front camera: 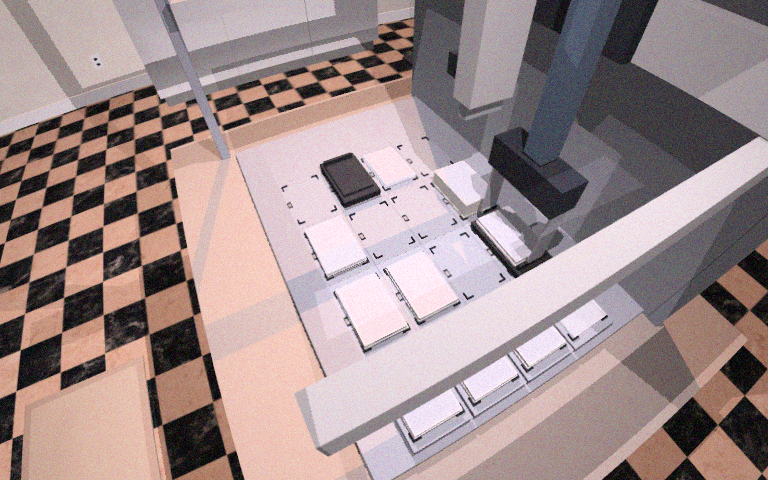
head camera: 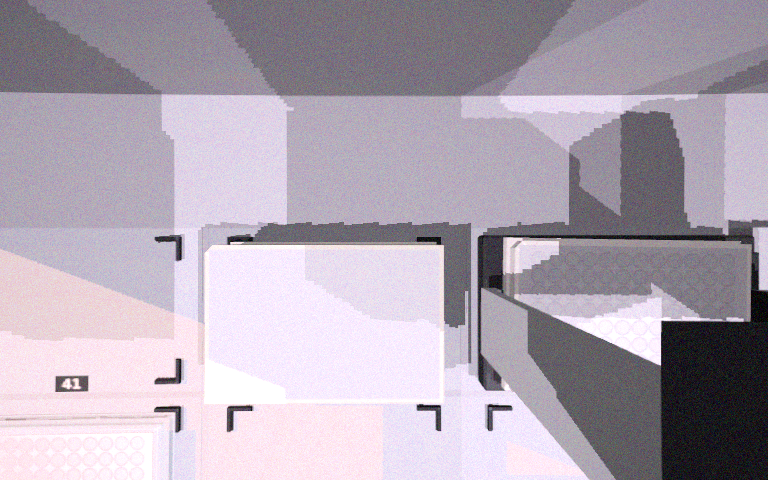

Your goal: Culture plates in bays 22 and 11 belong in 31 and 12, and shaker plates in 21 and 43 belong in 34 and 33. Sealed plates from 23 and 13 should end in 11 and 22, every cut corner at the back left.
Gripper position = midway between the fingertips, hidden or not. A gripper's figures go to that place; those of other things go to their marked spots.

Scene:
My gripper [front camera: 510, 232] is 0.76 m from the lens. A tall grey wall [front camera: 635, 136] is 0.68 m from the lens.

